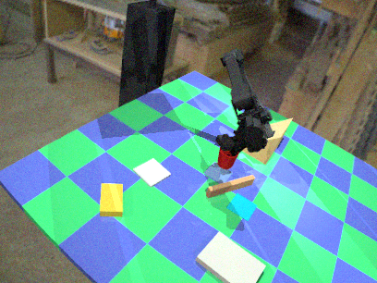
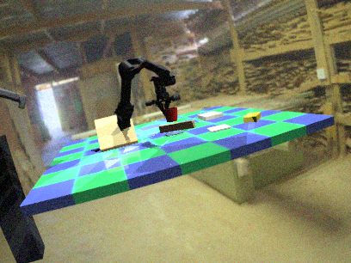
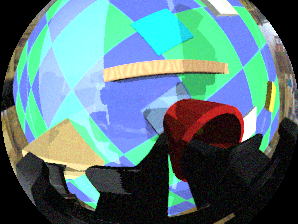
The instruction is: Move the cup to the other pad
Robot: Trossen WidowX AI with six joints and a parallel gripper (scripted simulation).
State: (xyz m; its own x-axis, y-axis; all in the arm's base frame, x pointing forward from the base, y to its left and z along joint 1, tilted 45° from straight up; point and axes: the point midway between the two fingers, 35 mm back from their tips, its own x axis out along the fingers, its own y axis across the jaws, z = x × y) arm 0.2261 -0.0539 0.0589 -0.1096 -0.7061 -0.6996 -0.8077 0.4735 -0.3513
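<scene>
The cyan pad is 110 mm ahead of my gripper tip, 110 mm to the left of it and 110 mm below it. Round my gripper tip: red cup 20 mm ahead, 20 mm to the right; then wooden block 60 mm ahead, 40 mm to the left, 90 mm below; then pale blue pad 10 mm ahead, 30 mm to the right, 110 mm below.
</scene>
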